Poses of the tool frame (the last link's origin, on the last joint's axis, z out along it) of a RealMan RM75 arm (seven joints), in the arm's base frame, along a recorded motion.
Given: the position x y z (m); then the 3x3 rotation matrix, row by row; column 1 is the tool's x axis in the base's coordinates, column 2 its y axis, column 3 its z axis. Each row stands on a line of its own.
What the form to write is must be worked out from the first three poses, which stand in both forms.
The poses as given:
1:
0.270 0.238 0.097
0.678 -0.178 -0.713
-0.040 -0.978 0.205
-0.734 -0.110 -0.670
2:
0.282 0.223 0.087
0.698 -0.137 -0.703
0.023 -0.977 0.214
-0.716 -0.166 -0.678
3:
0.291 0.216 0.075
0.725 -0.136 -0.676
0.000 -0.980 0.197
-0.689 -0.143 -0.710
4:
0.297 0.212 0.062
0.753 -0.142 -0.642
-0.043 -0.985 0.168
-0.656 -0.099 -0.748
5:
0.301 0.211 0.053
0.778 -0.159 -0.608
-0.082 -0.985 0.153
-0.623 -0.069 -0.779
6:
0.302 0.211 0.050
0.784 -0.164 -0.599
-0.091 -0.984 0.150
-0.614 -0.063 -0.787
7:
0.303 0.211 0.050
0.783 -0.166 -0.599
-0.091 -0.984 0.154
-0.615 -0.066 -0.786
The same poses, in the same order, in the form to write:
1: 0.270 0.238 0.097 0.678 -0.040 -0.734 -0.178 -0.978 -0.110
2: 0.282 0.223 0.087 0.698 0.023 -0.716 -0.137 -0.977 -0.166
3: 0.291 0.216 0.075 0.725 0.000 -0.689 -0.136 -0.980 -0.143
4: 0.297 0.212 0.062 0.753 -0.043 -0.656 -0.142 -0.985 -0.099
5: 0.301 0.211 0.053 0.778 -0.082 -0.623 -0.159 -0.985 -0.069
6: 0.302 0.211 0.050 0.784 -0.091 -0.614 -0.164 -0.984 -0.063
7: 0.303 0.211 0.050 0.783 -0.091 -0.615 -0.166 -0.984 -0.066
